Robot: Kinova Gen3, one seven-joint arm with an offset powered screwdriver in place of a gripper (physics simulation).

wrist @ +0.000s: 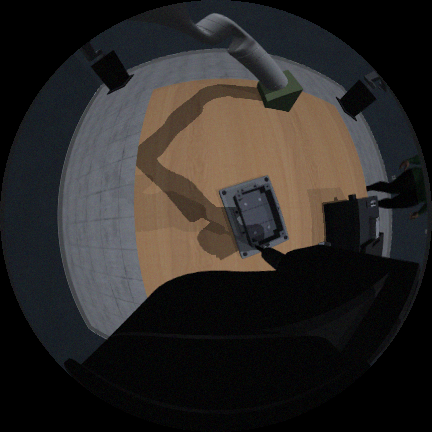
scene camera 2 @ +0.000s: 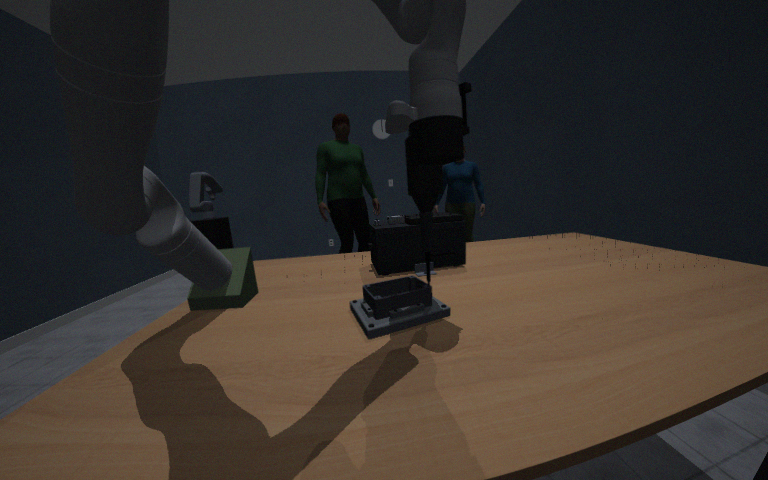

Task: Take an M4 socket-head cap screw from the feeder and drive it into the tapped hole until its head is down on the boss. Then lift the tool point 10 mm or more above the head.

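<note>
My screwdriver (scene camera 2: pixel 428 280) (wrist: pixel 257 245) points down in place of a gripper. Its thin bit ends at the near-right corner of the open grey housing (scene camera 2: pixel 390 306) in the scene view and at its lower corner in the wrist view. The tip looks very close to that corner's top; contact cannot be told. No screw can be made out at the tip, and the tapped hole and boss are too small or hidden. The housing sits on a grey base plate (scene camera 2: pixel 408 324) (wrist: pixel 229 206) with holes at its corners. The black box-shaped feeder (scene camera 2: pixel 393 249) (wrist: pixel 340 225) stands behind the housing.
A small light bracket (scene camera 2: pixel 425 271) lies near the feeder's front. A green block (scene camera 2: pixel 218 300) (wrist: pixel 280 99) is under the grey arm base (scene camera 2: pixel 195 254) (wrist: pixel 262 64) at the table's left. Two people stand beyond the wooden table (scene camera 2: pixel 566 316) (wrist: pixel 200 135). The arm's shadow crosses the table.
</note>
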